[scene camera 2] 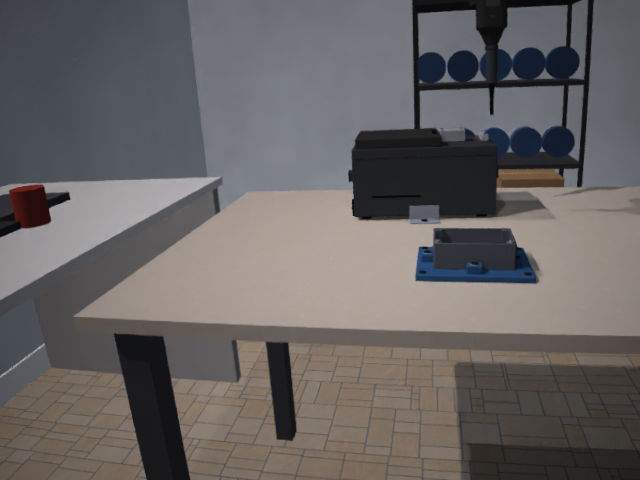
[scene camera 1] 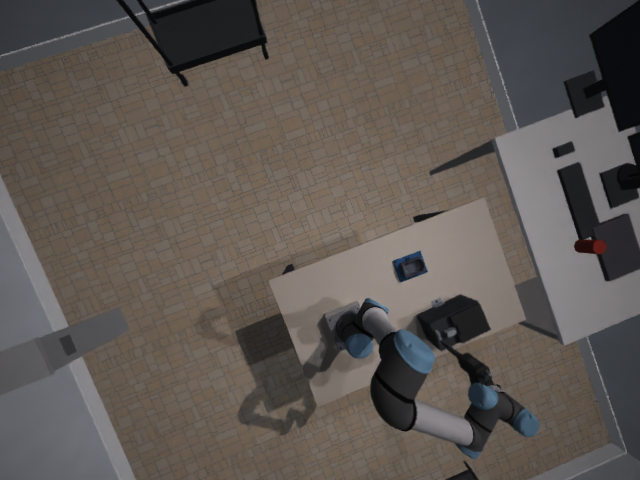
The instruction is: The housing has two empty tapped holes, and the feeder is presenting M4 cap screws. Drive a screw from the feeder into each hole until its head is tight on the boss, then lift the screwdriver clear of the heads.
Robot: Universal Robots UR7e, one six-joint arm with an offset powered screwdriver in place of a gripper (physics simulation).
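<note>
The grey open-topped housing (scene camera 1: 413,267) (scene camera 2: 474,256) sits upright on a blue fixture plate (scene camera 1: 400,275) (scene camera 2: 449,276) on the table. Its tapped holes are too small to make out. The black screw feeder (scene camera 1: 471,318) (scene camera 2: 423,180) stands behind it in the scene camera 2 view, with a light block (scene camera 2: 452,134) and a small pale fitting (scene camera 2: 483,135) on top. My screwdriver (scene camera 1: 446,346) (scene camera 2: 491,113) points down, its thin tip above the feeder's right end and apart from it in the scene camera 2 view. No screw can be made out on the tip.
The beige table (scene camera 1: 361,263) (scene camera 2: 310,289) carries the arm's base and a small light bracket (scene camera 1: 437,301) (scene camera 2: 424,213) beside the feeder. A white desk (scene camera 1: 532,206) (scene camera 2: 129,217) with a red mug (scene camera 1: 590,246) (scene camera 2: 31,206) stands nearby. A black rack (scene camera 2: 416,108) stands behind.
</note>
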